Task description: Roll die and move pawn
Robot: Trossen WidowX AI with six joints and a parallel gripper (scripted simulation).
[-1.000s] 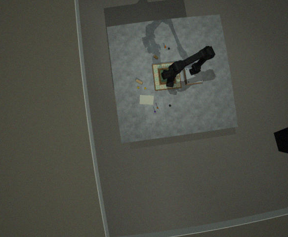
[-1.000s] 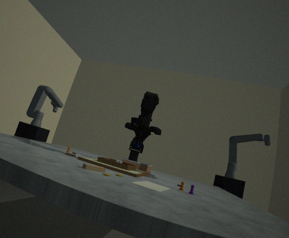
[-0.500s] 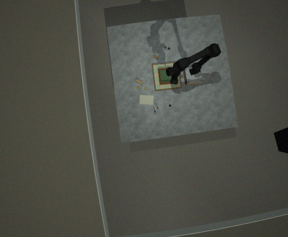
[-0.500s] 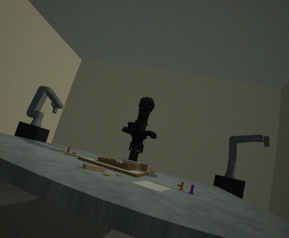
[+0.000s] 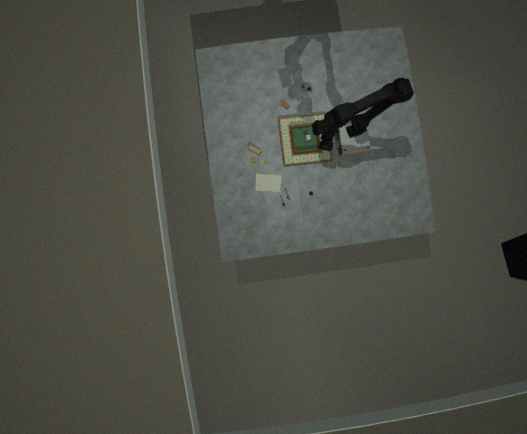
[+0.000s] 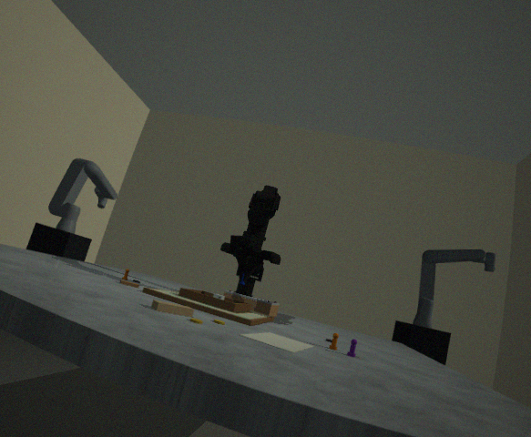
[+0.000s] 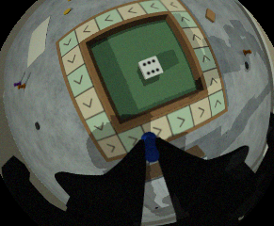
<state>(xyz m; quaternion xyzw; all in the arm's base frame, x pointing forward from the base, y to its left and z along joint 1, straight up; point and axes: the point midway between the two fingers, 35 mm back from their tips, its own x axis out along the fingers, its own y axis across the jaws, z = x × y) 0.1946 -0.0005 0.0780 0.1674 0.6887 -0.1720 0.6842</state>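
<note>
The white die lies 70 mm below my gripper tip, 60 mm ahead of it and 50 mm to the right of it. From my gripper tip the other things lie so: green dice tray 90 mm below, 70 mm ahead, 50 mm to the right; blue pawn 10 mm above; cream card 360 mm ahead, 120 mm to the left, 90 mm below.
</note>
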